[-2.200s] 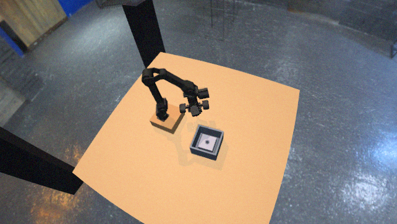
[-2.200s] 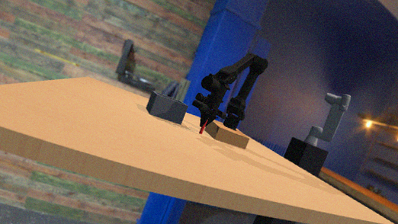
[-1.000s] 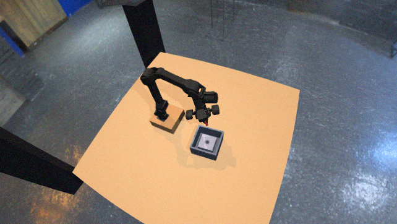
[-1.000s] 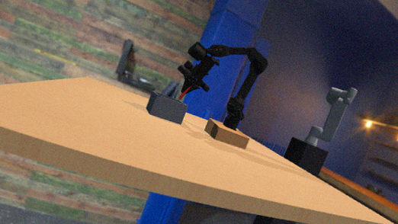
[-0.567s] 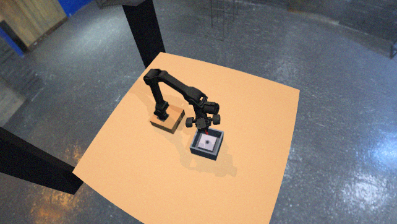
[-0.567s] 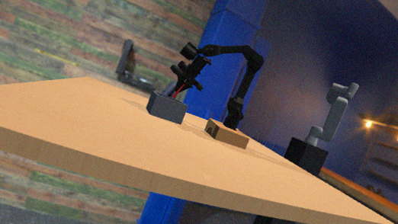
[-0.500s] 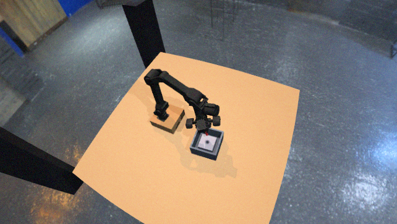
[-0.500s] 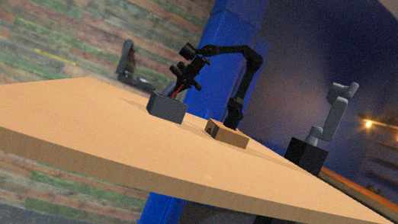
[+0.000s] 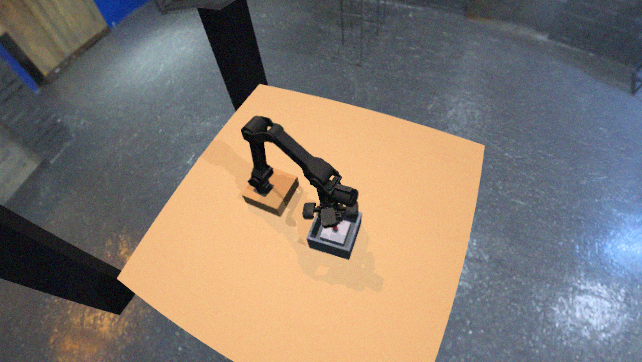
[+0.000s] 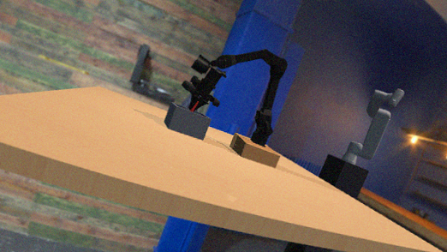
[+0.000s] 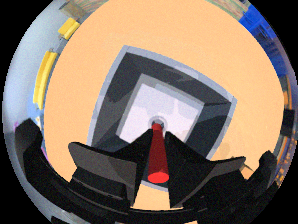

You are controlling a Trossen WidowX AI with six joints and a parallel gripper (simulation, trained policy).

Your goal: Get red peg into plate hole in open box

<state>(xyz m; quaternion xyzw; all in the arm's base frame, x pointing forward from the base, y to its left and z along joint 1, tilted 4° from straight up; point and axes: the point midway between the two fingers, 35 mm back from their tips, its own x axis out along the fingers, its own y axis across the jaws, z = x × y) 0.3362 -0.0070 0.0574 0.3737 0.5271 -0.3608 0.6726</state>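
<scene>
The red peg lies 1 cm behind my gripper tip, 1 cm to the left of it and 1 cm above it. The rest, counted from my gripper tip: grey box 7 cm below; light grey plate 5 cm below.
</scene>
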